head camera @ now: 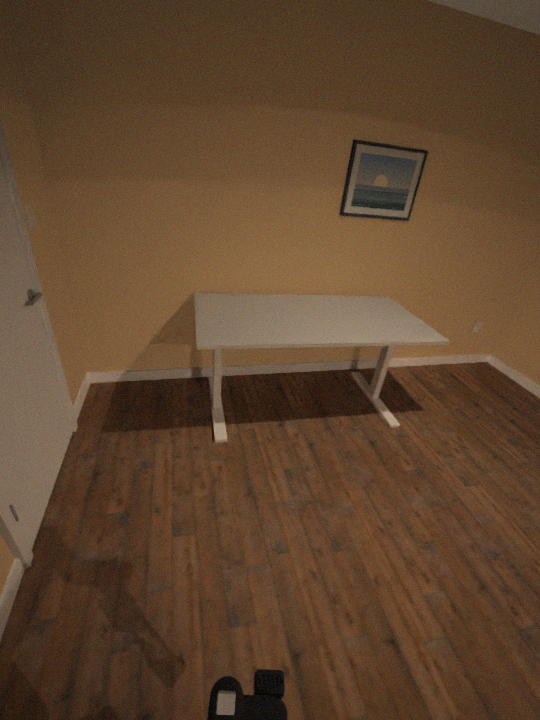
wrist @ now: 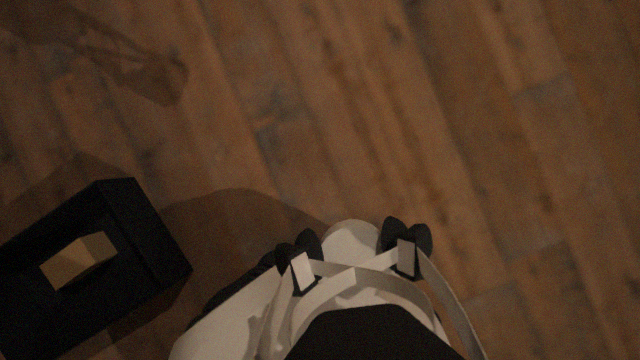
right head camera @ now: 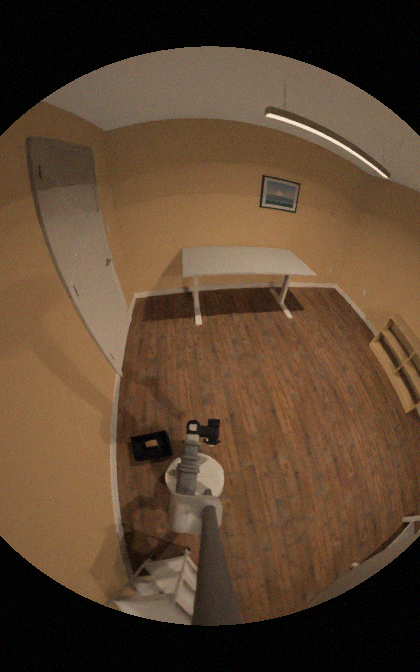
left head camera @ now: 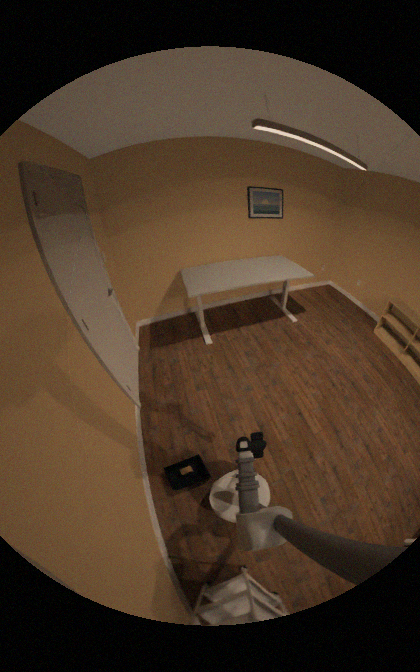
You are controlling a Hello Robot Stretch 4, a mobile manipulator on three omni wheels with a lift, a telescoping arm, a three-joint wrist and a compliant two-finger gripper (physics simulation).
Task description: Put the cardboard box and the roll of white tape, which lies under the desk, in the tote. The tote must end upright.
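Places are measured from the robot's base along level axes (x down, y right, z back), in millimetres.
Pixels of known places: gripper, between the fingertips: (wrist: 351,242) (left head camera: 252,455).
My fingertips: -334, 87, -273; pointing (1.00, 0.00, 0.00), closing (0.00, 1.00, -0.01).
Note:
Behind a point stands the place of what it marks, as x, y, z.
My gripper (wrist: 351,242) {-334, 87, -273} is shut on the roll of white tape (wrist: 350,234) {-358, 88, -284}, whose pale round side shows between the two fingertips, above the floor in the wrist view. In the right head view, a small pale patch shows at the gripper (right head camera: 212,440). The black tote (left head camera: 192,483) {-44, -335, -112} (right head camera: 155,456) (wrist: 152,240) {-32, -238, -246} stands upright on the floor, left of the gripper and close to my base. The small cardboard box (left head camera: 186,470) {-36, -382, -220} (right head camera: 151,443) (wrist: 75,260) {-35, -376, -231} lies inside it. The tape is apart from the tote. The fingers are hidden in the head view.
The white desk (head camera: 313,319) {-692, 339, -2047} (left head camera: 240,275) {-692, 247, -1929} (right head camera: 245,261) stands against the far wall. A door (head camera: 29,407) {-480, -1002, -1249} (right head camera: 80,240) and the wall run along the left, near the tote. My white base (left head camera: 225,495) {-187, -94, -16} (right head camera: 212,472) is beside the tote. A wooden shelf is at the right, a white rack behind.

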